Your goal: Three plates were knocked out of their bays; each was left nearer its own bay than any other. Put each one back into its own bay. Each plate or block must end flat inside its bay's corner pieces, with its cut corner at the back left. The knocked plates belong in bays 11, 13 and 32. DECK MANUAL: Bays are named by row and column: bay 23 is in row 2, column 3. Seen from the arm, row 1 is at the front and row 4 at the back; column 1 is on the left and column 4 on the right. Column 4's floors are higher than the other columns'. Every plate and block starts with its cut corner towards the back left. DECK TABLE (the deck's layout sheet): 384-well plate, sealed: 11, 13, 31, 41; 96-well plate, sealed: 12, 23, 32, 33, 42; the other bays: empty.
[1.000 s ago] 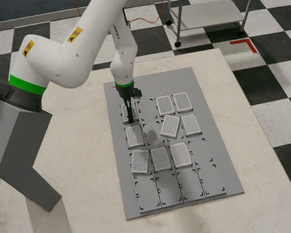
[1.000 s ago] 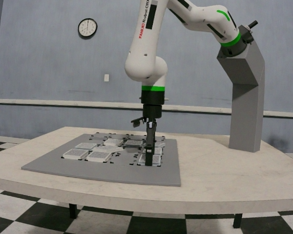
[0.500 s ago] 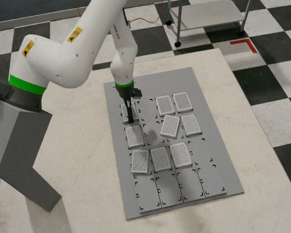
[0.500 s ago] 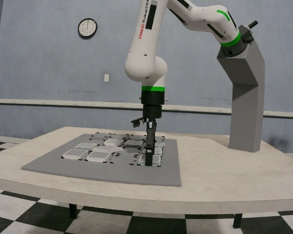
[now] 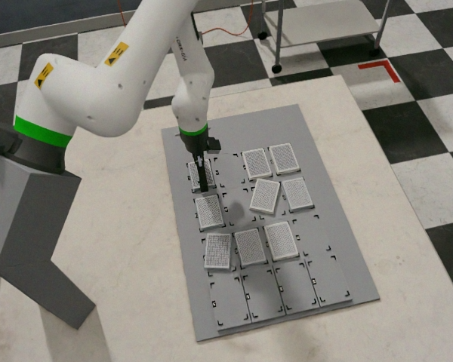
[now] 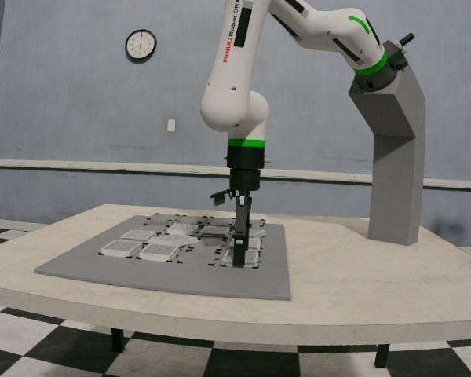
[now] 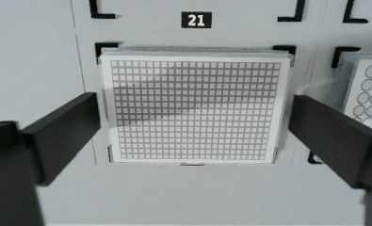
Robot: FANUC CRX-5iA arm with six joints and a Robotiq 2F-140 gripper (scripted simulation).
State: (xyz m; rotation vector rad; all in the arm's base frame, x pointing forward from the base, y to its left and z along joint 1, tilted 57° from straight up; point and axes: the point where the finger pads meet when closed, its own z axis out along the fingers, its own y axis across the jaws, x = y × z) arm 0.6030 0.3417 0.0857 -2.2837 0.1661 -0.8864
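Now: hand 10 mm above the plate. Round my hand: bay label 21 (60 mm ahead, 20 mm below, 10 mm to the left); bay label 11 (50 mm behind, 20 mm below, 10 mm to the right).
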